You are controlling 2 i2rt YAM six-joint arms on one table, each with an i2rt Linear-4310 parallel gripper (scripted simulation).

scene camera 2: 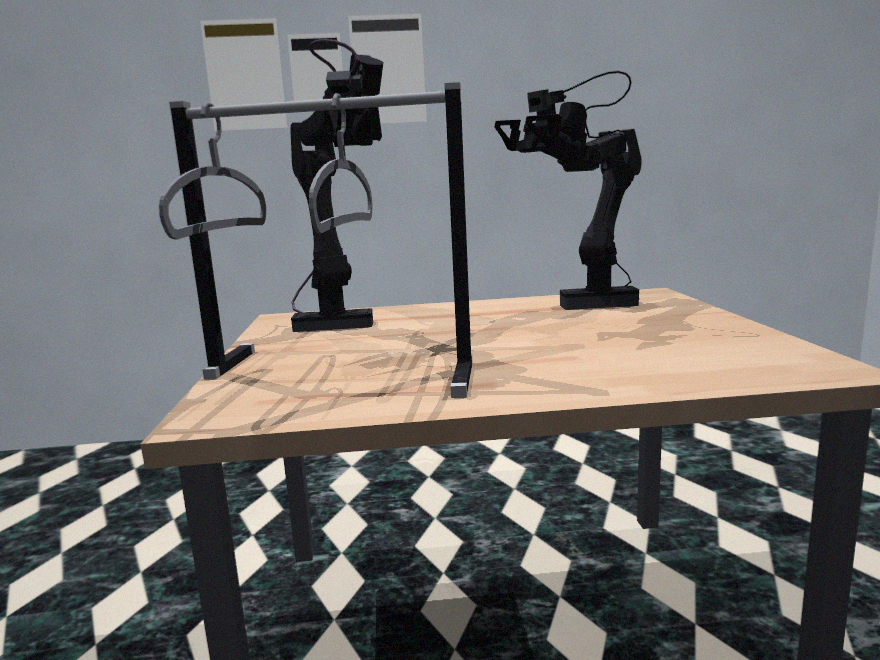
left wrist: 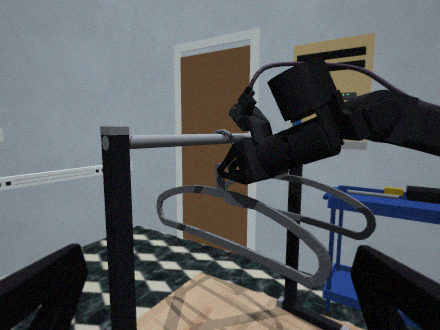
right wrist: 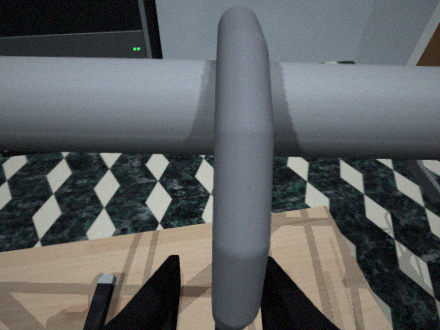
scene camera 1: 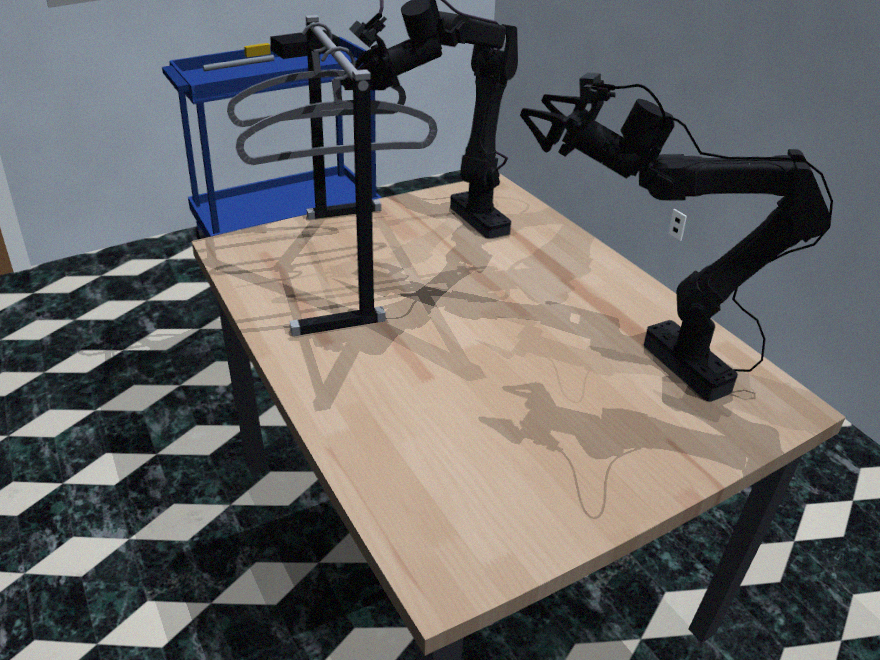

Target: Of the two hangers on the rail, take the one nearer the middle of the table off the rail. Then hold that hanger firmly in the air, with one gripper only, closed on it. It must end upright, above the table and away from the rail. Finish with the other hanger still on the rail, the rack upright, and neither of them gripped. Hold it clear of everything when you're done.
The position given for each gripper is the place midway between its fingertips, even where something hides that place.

In view: the left gripper (scene camera 1: 532, 104), the right gripper (scene camera 1: 342, 84), a hanger (scene camera 1: 337, 103), a black rack (scene camera 2: 182, 114) and a hanger (scene camera 2: 215, 169).
The black rack also shows in the right wrist view (right wrist: 62, 104) and in scene camera 1 (scene camera 1: 367, 313). The left gripper is seen too in scene camera 2 (scene camera 2: 510, 121) and in the left wrist view (left wrist: 218, 258). The right gripper also shows in scene camera 2 (scene camera 2: 343, 140), in the left wrist view (left wrist: 223, 172) and in the right wrist view (right wrist: 220, 269).
